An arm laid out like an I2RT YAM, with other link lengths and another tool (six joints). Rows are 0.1 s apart.
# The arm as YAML. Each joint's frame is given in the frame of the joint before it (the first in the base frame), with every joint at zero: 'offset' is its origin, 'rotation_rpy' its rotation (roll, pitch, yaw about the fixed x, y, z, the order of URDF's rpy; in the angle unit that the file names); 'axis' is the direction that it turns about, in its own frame. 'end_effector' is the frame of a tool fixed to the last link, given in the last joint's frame.
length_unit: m
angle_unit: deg
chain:
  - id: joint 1
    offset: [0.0, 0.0, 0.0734]
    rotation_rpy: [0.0, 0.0, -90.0]
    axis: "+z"
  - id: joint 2
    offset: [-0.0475, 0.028, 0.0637]
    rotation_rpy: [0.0, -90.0, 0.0]
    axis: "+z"
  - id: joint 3
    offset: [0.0, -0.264, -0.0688]
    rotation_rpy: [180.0, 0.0, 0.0]
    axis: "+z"
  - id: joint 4
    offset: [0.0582, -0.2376, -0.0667]
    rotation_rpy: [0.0, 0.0, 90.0]
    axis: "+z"
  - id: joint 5
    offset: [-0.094, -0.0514, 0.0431]
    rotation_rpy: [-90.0, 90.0, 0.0]
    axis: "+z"
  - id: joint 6
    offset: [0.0, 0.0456, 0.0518]
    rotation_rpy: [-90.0, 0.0, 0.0]
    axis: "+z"
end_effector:
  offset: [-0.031, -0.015, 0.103]
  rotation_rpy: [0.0, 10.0, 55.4]
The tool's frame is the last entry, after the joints.
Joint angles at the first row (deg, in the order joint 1, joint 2, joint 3, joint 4, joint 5, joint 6):
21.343, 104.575, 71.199, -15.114, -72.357, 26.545
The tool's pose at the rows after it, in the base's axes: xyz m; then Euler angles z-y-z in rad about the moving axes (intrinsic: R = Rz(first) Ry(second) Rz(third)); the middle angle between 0 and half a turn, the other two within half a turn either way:
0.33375 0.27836 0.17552 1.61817 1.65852 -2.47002
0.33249 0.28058 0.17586 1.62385 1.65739 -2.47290
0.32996 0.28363 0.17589 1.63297 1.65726 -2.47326
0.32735 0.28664 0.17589 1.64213 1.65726 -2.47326
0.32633 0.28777 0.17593 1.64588 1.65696 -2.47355
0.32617 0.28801 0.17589 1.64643 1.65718 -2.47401
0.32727 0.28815 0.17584 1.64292 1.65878 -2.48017
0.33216 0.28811 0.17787 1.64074 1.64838 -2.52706
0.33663 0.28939 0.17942 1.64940 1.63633 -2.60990
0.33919 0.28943 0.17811 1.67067 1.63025 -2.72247
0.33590 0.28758 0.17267 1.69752 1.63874 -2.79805
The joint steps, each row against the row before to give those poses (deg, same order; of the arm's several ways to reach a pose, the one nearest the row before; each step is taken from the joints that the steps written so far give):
0.000, 0.001, 0.002, 1.551, 0.021, 1.966
0.350, -0.002, -0.002, 0.219, 0.001, 0.046
0.524, 0.001, 0.000, 0.023, -0.001, 0.000
0.525, 0.000, 0.001, 0.000, 0.000, -0.001
0.197, -0.001, -0.001, -0.001, -0.021, -0.022
0.043, 0.001, 0.001, -0.002, 0.021, -0.023
0.000, 0.000, 0.001, 0.261, 0.262, -0.045
-0.240, -0.001, -0.003, 1.336, -0.021, -1.462
0.001, 0.000, 0.000, 1.030, 0.000, -3.867
-0.001, 0.001, 0.000, -0.852, -0.022, -7.453
0.066, -0.001, 0.001, -3.498, 0.022, -7.891

